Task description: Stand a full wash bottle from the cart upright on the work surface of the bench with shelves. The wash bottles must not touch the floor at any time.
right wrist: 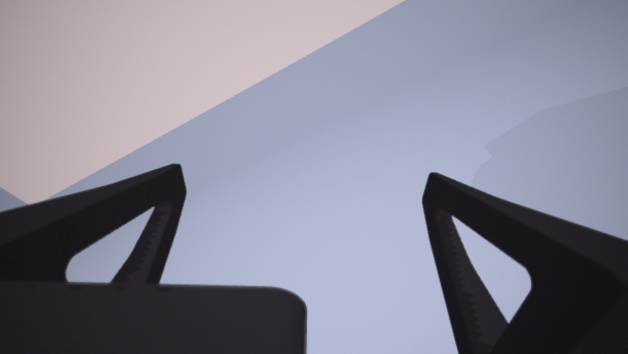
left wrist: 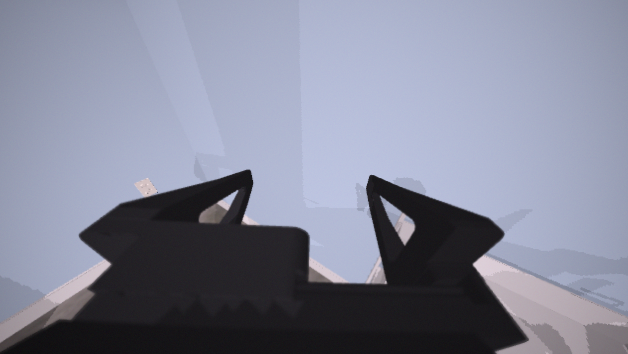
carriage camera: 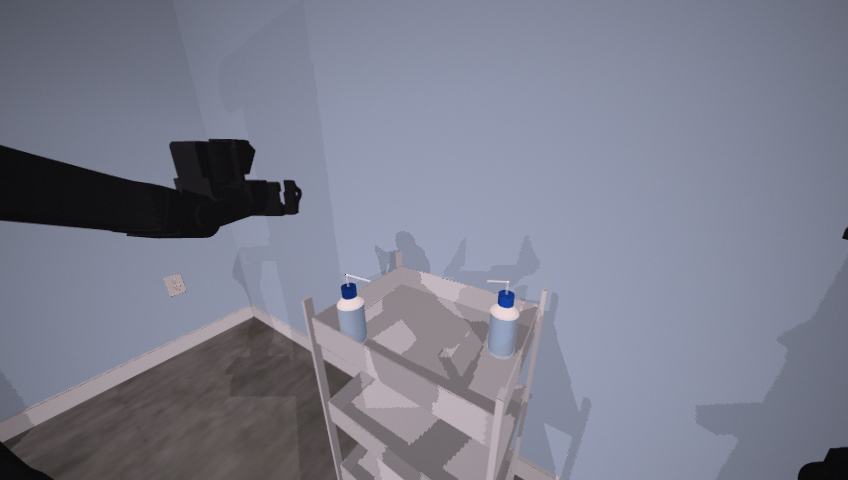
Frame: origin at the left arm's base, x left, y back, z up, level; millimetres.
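Seen in the pictures: left gripper, fingertip midpoint: [left wrist: 310, 178] [carriage camera: 279, 192]; right gripper, fingertip midpoint: [right wrist: 305, 182].
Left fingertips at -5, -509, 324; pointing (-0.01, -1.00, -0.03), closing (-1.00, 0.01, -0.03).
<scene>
Offsets run from my left fingertips to a thing's top centre, as dx, dy, dz. Level surfaces: height alone.
Two wash bottles with pale blue bodies, white shoulders and blue caps stand upright on the top tray of the cart [carriage camera: 467, 413] in the carriage view. One bottle @(-169, +88, -165) [carriage camera: 352, 321] is at the tray's left corner, the other bottle @(-490, +123, -165) [carriage camera: 503, 333] at its right side. My left gripper [left wrist: 310, 178] is open and empty. In the carriage view it is raised at the left, higher in the picture than the left bottle and apart from it. My right gripper [right wrist: 305, 182] is open and empty, facing the wall. The bench with shelves does not show in these views.
The cart stands close to a blue wall [carriage camera: 654, 148] and has lower trays beneath the top one. A wall socket @(+1035, -668, -544) [carriage camera: 174, 284] is on the left wall. Brown floor @(dz -1001) [carriage camera: 178, 404] with a pale skirting board [carriage camera: 130, 362] shows left of the cart.
</scene>
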